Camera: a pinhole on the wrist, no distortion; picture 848 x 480 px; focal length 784.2 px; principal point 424.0 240.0 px. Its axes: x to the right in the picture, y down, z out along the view. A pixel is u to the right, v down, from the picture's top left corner.
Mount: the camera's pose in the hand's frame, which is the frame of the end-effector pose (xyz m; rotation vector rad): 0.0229 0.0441 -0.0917 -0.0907 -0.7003 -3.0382
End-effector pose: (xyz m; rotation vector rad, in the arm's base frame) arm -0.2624 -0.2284 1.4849 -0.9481 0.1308 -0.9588
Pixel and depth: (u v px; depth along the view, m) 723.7 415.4 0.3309
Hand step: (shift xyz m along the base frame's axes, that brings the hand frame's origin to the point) 0.1460 0.2438 0.0350
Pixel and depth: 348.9 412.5 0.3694
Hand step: 0.2650 0.1419 0.0915
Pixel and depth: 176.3 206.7 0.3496
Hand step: 0.3262 0.0663 0.0154
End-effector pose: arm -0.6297 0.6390 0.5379 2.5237 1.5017 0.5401
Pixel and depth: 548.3 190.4 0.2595
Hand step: 0.1905 -0.0814 -0.0736
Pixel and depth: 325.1 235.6 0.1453
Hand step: 0.1240 -0.0084 0.0105
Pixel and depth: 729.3 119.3 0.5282
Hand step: 0.3523 -0.2881 -0.2594
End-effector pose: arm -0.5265 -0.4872 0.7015 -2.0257 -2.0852 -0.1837
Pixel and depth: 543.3 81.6 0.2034
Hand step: 0.1636 0.0259 -0.0837
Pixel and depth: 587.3 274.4 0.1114
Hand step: 0.0870 0.0117 -0.0161
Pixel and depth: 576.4 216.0 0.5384
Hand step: 0.2644 0.0548 -0.4112
